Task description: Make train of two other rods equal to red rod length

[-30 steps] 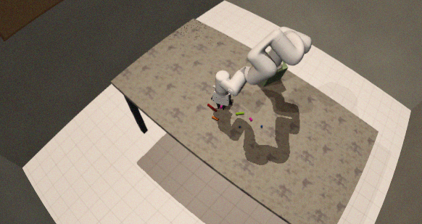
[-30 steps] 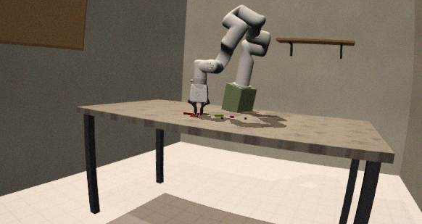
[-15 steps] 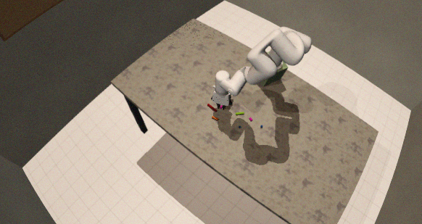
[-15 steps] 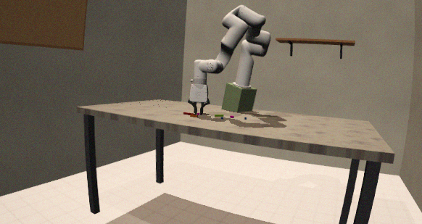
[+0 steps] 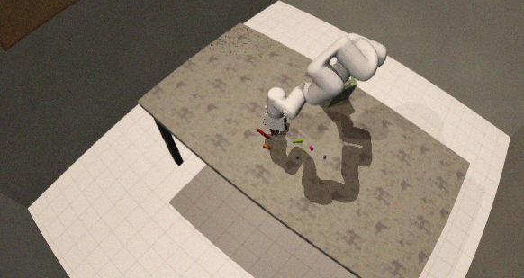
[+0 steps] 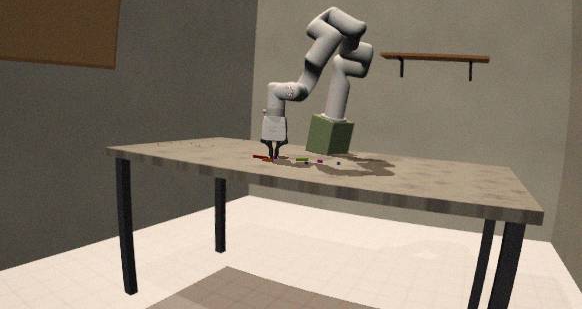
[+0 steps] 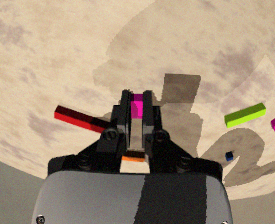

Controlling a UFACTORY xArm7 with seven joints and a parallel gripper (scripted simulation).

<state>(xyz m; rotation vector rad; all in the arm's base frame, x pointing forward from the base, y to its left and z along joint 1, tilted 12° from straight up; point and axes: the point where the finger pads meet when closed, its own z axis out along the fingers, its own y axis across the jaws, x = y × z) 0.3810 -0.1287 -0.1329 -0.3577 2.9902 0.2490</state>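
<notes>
My hand is 3 cm short of the red rod, 4 cm to the left of it and 2 cm above it. From my hand the other things lie so: orange rod: 9 cm ahead, 1 cm to the left, 2 cm below; then lime rod: 2 cm behind, 12 cm to the left, 2 cm below.
</notes>
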